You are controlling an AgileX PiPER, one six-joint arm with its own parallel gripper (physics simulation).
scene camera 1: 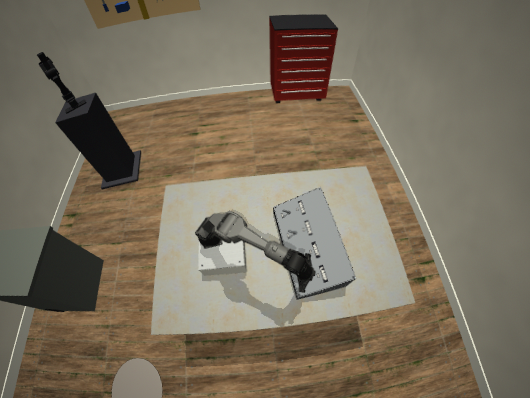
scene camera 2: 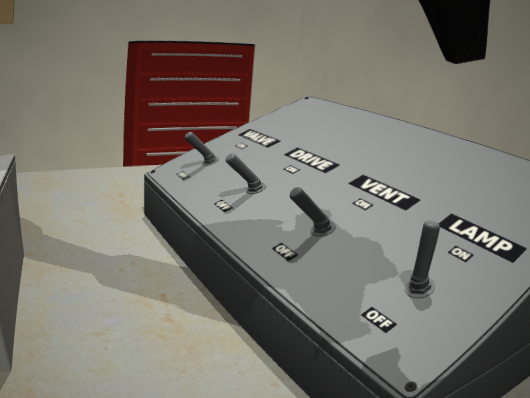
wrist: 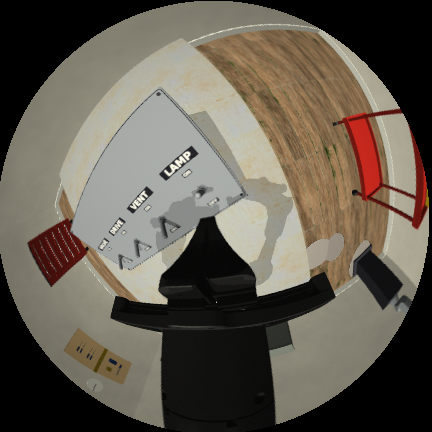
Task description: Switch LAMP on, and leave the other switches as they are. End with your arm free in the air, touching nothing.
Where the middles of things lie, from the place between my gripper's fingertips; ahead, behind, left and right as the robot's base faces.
Scene:
My hand is 10 cm short of the grey switch panel [scene camera 2: 334, 302], 20 cm to the right of it and 17 cm above it.

